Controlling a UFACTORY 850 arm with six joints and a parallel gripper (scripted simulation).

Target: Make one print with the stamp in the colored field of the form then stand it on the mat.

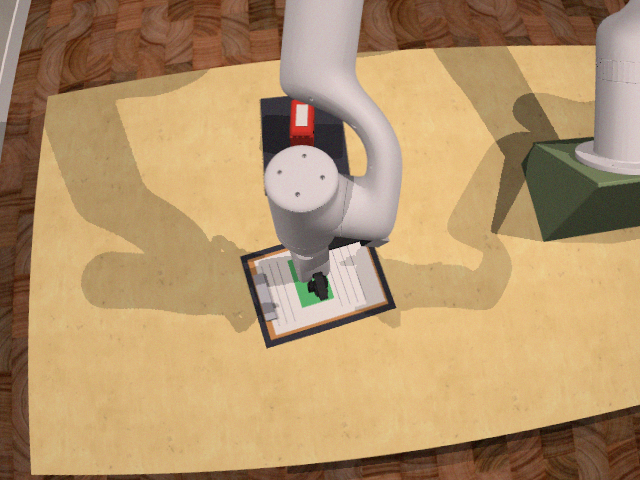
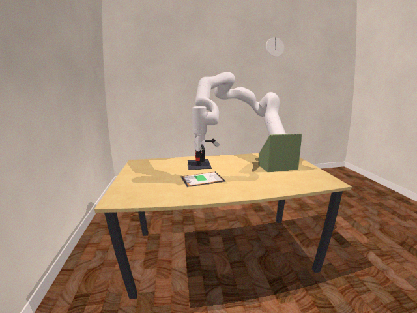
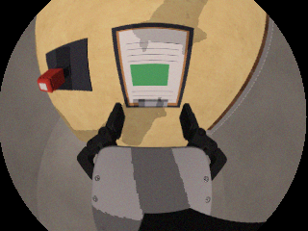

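Right now my hand is 10 mm past the red stamp, 300 mm to the left of it and 90 mm above it. From my hand the other things lie so: mat 10 mm behind, 300 mm to the right, 140 mm below; then form 140 mm below.
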